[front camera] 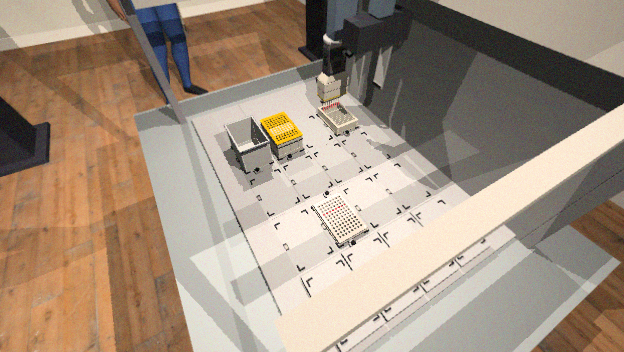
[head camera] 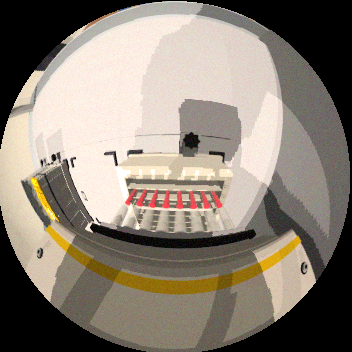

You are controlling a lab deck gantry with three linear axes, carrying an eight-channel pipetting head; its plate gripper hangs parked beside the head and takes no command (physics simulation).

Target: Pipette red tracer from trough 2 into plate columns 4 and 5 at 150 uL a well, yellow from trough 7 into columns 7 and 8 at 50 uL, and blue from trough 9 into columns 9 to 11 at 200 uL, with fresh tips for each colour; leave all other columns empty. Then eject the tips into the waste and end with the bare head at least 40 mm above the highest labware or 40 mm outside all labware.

Labels:
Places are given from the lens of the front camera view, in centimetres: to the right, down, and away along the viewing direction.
dark grey wall point(front camera: 478, 102): 38, -17, 60

